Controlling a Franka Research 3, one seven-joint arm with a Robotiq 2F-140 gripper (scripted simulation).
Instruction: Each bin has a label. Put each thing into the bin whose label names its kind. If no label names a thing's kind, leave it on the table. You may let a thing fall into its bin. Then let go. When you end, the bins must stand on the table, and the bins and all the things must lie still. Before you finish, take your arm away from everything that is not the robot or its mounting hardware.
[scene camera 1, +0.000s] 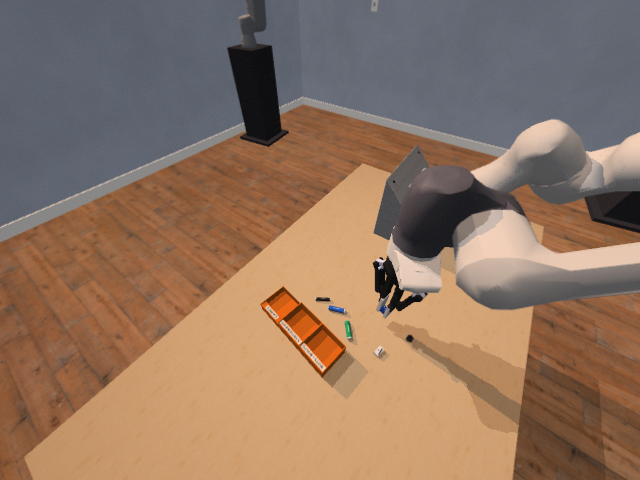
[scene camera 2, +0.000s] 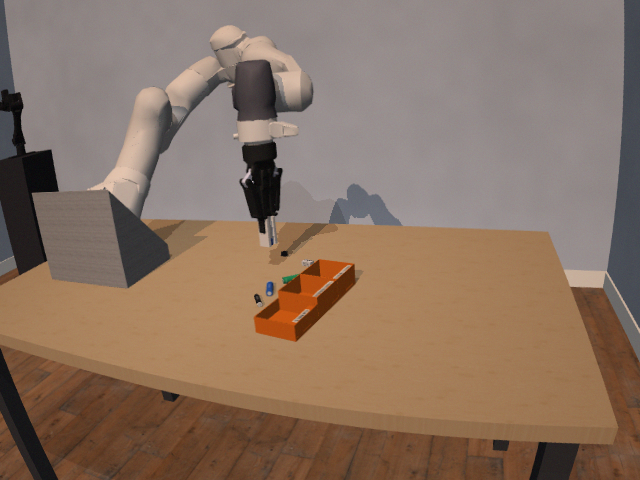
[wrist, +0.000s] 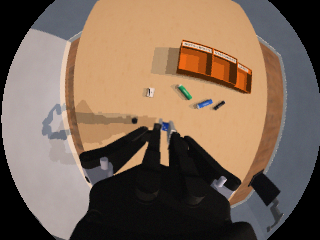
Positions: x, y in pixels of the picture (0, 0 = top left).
gripper: scene camera 1 383, 311; scene camera 2; wrist
orange bin: scene camera 1; scene camera 2 319, 287; wrist
same spot on gripper: (wrist: 97, 164) = (scene camera 2: 277, 171)
same spot on orange bin: (wrist: 199, 64) = (scene camera 1: 317, 345)
